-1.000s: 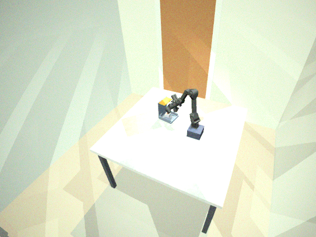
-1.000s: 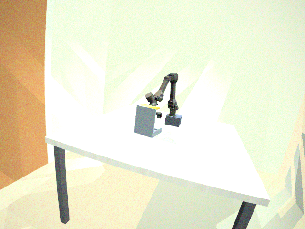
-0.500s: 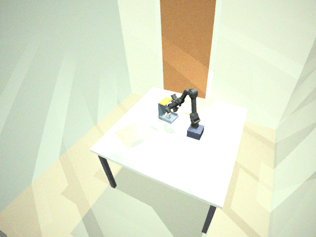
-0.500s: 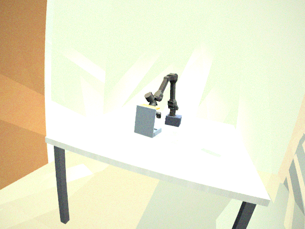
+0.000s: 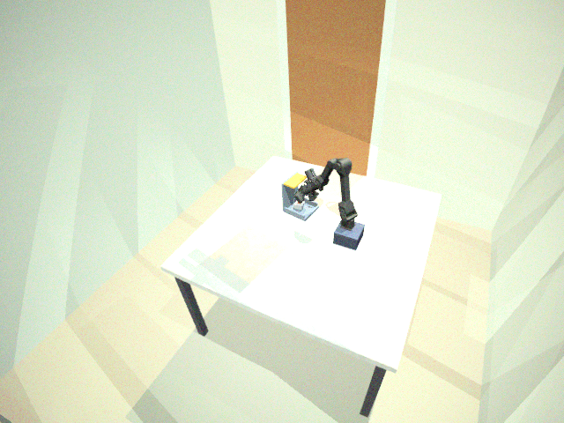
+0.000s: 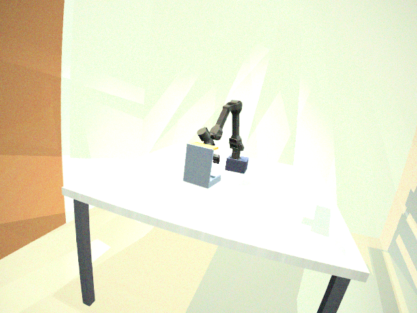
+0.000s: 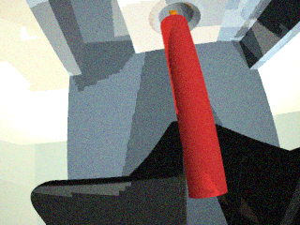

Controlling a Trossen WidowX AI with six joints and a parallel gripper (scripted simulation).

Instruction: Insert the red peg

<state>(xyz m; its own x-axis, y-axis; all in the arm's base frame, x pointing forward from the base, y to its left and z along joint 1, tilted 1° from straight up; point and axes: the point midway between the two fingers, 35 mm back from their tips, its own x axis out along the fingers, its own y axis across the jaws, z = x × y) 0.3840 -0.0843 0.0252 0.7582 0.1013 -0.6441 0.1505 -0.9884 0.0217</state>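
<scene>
My gripper tip is now 3 cm past the red peg and 1 cm above it. Also, from my gripper tip: box wall (3 cm ahead, 2 cm above); then yellow roof (2 cm behind, 1 cm to the left, 12 cm above).
</scene>
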